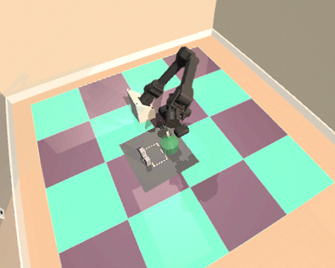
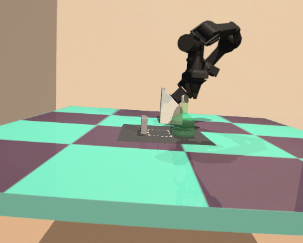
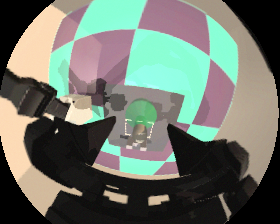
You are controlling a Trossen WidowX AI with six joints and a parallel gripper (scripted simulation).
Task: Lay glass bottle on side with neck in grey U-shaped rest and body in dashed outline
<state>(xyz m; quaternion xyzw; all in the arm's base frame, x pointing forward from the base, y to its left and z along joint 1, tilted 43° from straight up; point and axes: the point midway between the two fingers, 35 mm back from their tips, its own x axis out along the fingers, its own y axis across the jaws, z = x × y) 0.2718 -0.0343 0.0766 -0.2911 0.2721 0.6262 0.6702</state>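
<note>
My gripper tip is 3 cm to the left of the green glass bottle and 5 cm above it. From my gripper tip the other things lie so: dark grey mat (10 cm to the right, 14 cm below).
</note>
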